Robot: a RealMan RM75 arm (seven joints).
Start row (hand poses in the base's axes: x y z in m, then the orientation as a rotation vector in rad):
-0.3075 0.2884 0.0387 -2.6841 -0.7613 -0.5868
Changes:
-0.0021 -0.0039 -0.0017 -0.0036 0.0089 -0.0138
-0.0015 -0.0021 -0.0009 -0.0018 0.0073 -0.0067
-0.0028 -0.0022 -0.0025 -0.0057 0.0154 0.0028
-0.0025 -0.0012 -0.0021 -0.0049 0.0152 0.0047
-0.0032 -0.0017 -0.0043 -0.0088 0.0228 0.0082
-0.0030 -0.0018 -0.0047 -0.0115 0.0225 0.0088
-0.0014 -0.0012 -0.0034 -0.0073 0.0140 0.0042
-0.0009 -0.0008 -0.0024 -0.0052 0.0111 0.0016
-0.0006 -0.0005 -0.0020 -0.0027 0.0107 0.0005
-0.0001 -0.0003 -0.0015 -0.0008 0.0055 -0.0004
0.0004 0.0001 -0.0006 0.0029 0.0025 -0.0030
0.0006 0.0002 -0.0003 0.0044 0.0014 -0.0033
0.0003 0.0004 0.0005 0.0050 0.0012 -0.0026
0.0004 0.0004 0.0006 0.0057 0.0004 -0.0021
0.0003 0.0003 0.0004 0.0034 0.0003 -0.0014
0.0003 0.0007 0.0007 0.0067 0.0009 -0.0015
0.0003 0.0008 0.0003 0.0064 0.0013 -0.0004
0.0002 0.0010 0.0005 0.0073 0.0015 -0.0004
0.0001 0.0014 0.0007 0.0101 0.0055 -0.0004
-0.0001 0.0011 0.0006 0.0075 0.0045 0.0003
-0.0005 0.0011 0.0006 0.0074 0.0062 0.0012
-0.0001 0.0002 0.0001 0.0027 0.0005 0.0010
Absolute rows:
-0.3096 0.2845 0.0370 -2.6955 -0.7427 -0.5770
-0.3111 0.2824 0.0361 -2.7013 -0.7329 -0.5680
-0.3139 0.2802 0.0336 -2.7064 -0.7353 -0.5447
-0.3164 0.2790 0.0315 -2.7096 -0.7398 -0.5213
-0.3196 0.2773 0.0272 -2.7148 -0.7487 -0.4856
-0.3226 0.2755 0.0225 -2.7218 -0.7595 -0.4494
-0.3240 0.2743 0.0191 -2.7267 -0.7646 -0.4270
-0.3249 0.2735 0.0167 -2.7308 -0.7660 -0.4098
-0.3255 0.2730 0.0147 -2.7330 -0.7650 -0.3940
-0.3256 0.2727 0.0132 -2.7339 -0.7634 -0.3862
-0.3252 0.2728 0.0126 -2.7326 -0.7576 -0.3842
-0.3246 0.2730 0.0123 -2.7301 -0.7511 -0.3842
-0.3243 0.2734 0.0128 -2.7267 -0.7454 -0.3845
-0.3239 0.2738 0.0134 -2.7224 -0.7403 -0.3859
-0.3236 0.2741 0.0138 -2.7199 -0.7370 -0.3867
-0.3233 0.2748 0.0145 -2.7144 -0.7322 -0.3876
-0.3230 0.2756 0.0148 -2.7086 -0.7288 -0.3876
-0.3228 0.2766 0.0153 -2.7020 -0.7250 -0.3875
-0.3227 0.2780 0.0160 -2.6928 -0.7191 -0.3827
-0.3228 0.2791 0.0166 -2.6857 -0.7154 -0.3784
-0.3233 0.2802 0.0172 -2.6782 -0.7124 -0.3715
-0.3234 0.2804 0.0173 -2.6752 -0.7126 -0.3713

